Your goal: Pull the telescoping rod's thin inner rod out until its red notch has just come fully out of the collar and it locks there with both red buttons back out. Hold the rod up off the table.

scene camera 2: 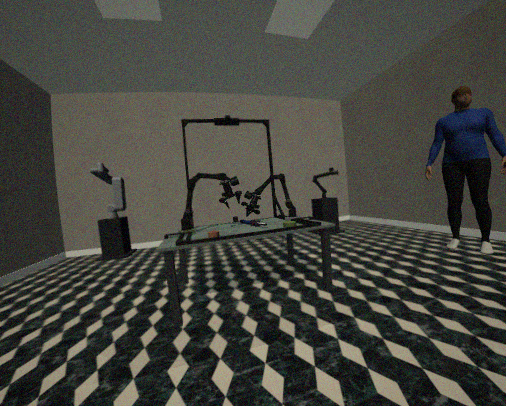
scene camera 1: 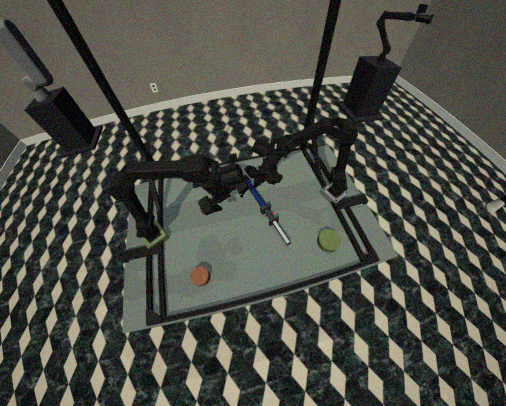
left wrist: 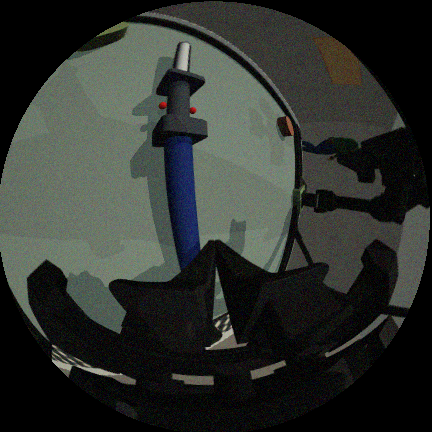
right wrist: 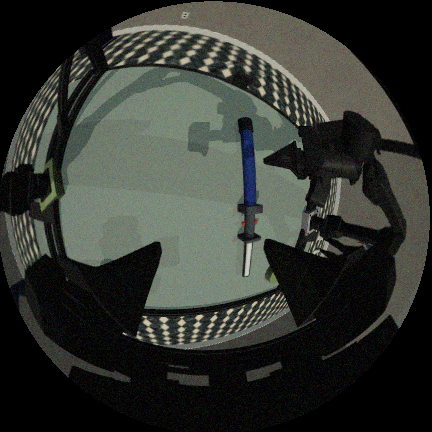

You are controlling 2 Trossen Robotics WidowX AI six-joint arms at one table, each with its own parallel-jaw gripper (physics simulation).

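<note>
The telescoping rod lies flat on the table. It has a blue outer tube (scene camera 1: 256, 194) (left wrist: 180, 193) (right wrist: 249, 177), a grey collar (scene camera 1: 267, 213) (left wrist: 179, 109) (right wrist: 250, 221) with both red buttons out, and a short white inner rod (scene camera 1: 282, 233) (left wrist: 182, 56) (right wrist: 247, 259). It also shows in scene camera 2 (scene camera 2: 250, 221). My left gripper (scene camera 1: 250, 172) (scene camera 2: 251, 210) (left wrist: 213, 244) (right wrist: 263, 160) is shut on nothing, above and beside the tube's far end. My right gripper (scene camera 1: 223, 197) (scene camera 2: 230, 200) (right wrist: 212, 246) is open and empty, high over the table to the left of the rod.
A green disc (scene camera 1: 329, 239) lies on the table right of the rod, an orange disc (scene camera 1: 200, 275) at the front left. A black frame (scene camera 1: 259, 296) runs round the table top. A person (scene camera 2: 446, 161) stands at the far right of the room.
</note>
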